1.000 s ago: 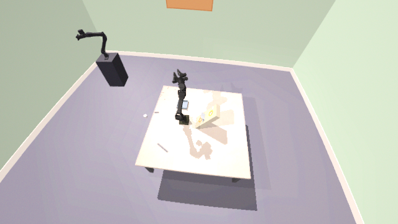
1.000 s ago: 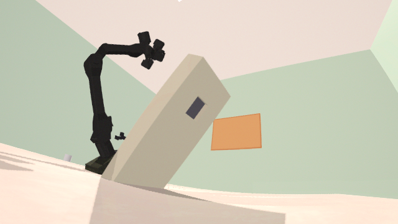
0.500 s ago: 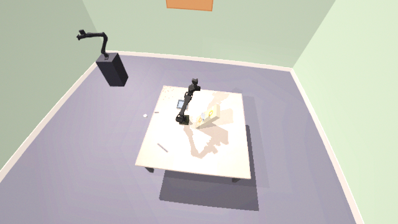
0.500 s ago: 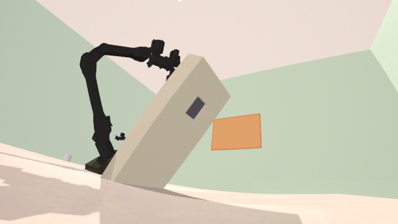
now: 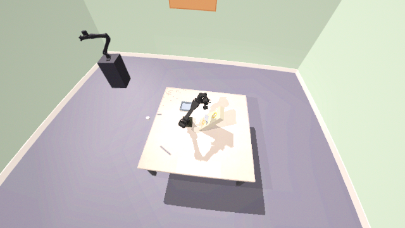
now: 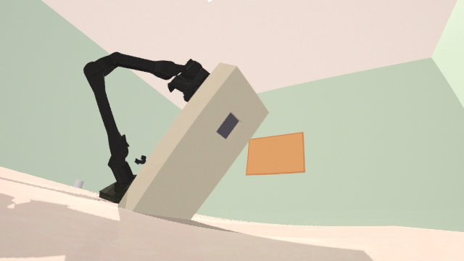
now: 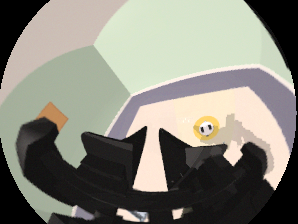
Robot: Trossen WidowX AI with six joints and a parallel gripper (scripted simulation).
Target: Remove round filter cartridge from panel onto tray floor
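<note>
My gripper tip is now 140 mm above the white round cartridge, 110 mm to the left of it and 70 mm short of it. Also, from my gripper tip: small white cylinder 820 mm behind, 360 mm below, 20 mm to the right; tray 370 mm below, 320 mm behind, 220 mm to the left; cream service panel 210 mm below, 110 mm to the right, 20 mm ahead.
</note>
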